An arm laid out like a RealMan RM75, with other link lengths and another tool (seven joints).
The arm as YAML. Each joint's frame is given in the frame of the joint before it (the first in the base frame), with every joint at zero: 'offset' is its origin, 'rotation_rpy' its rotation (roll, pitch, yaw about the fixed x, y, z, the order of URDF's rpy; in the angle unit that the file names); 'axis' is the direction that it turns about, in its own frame. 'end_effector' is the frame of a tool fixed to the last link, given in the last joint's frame.
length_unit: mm
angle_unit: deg
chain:
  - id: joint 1
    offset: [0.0, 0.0, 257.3]
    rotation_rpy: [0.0, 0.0, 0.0]
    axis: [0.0, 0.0, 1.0]
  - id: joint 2
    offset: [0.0, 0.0, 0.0]
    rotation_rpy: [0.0, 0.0, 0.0]
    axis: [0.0, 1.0, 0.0]
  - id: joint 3
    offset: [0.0, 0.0, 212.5]
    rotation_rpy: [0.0, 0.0, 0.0]
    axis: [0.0, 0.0, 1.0]
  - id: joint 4
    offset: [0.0, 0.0, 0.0]
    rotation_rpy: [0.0, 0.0, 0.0]
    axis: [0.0, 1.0, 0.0]
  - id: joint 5
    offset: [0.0, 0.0, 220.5]
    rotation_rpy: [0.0, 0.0, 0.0]
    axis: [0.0, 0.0, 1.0]
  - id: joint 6
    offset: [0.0, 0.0, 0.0]
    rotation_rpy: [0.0, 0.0, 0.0]
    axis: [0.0, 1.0, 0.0]
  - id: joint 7
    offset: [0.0, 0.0, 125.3]
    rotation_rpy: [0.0, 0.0, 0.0]
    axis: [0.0, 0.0, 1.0]
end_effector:
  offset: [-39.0, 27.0, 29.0]
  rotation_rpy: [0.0, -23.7, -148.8]
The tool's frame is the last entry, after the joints.
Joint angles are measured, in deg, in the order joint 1, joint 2, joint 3, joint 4, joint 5, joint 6, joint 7. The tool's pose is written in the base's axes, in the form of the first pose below.
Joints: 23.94, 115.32, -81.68, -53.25, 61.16, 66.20, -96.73
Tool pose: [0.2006 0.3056 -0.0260 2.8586 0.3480 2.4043]
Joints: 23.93, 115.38, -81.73, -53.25, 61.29, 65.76, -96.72
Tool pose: [0.2003 0.3066 -0.0263 2.8541 0.3425 2.4029]
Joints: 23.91, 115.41, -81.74, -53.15, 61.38, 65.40, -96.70
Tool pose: [0.2006 0.3073 -0.0266 2.8503 0.3384 2.3996]
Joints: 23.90, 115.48, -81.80, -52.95, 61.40, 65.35, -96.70
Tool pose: [0.2010 0.3067 -0.0275 2.8524 0.3392 2.3975]
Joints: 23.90, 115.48, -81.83, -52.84, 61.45, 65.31, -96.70
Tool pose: [0.2013 0.3066 -0.0277 2.8530 0.3392 2.3961]
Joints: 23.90, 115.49, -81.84, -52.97, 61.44, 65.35, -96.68
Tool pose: [0.2008 0.3067 -0.0276 2.8531 0.3389 2.3979]
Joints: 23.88, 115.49, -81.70, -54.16, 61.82, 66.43, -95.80
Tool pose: [0.1946 0.3072 -0.0249 2.8677 0.3299 2.4030]
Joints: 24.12, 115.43, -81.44, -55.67, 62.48, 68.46, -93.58
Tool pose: [0.1844 0.3078 -0.0208 2.8986 0.3176 2.3982]
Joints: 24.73, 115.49, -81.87, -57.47, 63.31, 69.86, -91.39
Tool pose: [0.1703 0.3093 -0.0187 2.9265 0.3063 2.4091]
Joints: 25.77, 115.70, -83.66, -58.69, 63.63, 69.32, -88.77
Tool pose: [0.1565 0.3120 -0.0228 2.9360 0.3048 2.4175]
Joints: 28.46, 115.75, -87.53, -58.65, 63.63, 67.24, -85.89
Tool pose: [0.1395 0.3153 -0.0354 2.9365 0.3294 2.4455]
